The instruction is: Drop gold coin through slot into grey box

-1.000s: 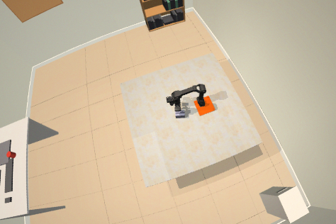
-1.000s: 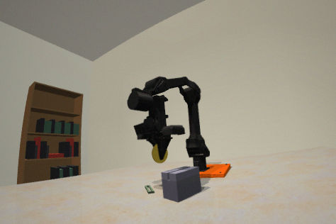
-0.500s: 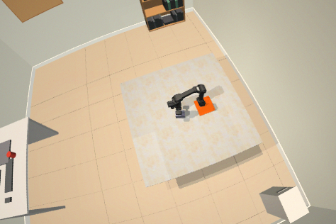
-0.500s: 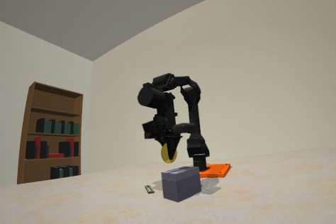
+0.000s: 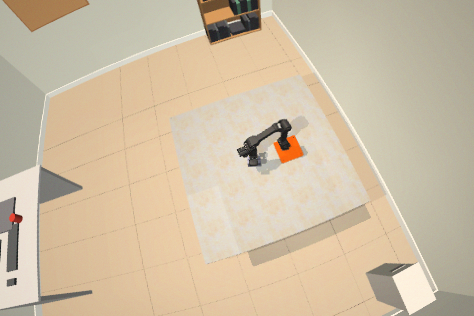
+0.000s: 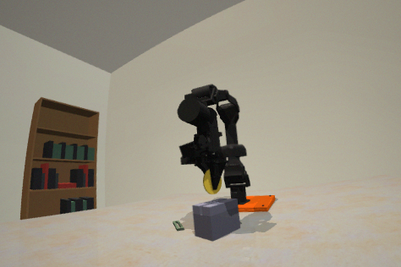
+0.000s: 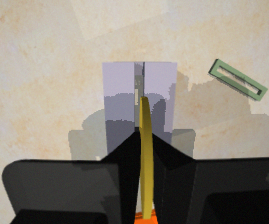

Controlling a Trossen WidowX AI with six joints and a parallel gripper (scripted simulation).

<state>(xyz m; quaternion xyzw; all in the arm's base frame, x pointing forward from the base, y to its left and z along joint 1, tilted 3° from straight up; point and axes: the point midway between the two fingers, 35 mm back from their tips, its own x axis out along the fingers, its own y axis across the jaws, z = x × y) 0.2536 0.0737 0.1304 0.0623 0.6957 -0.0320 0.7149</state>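
Now: the thin gold coin 20 mm above my gripper tip.
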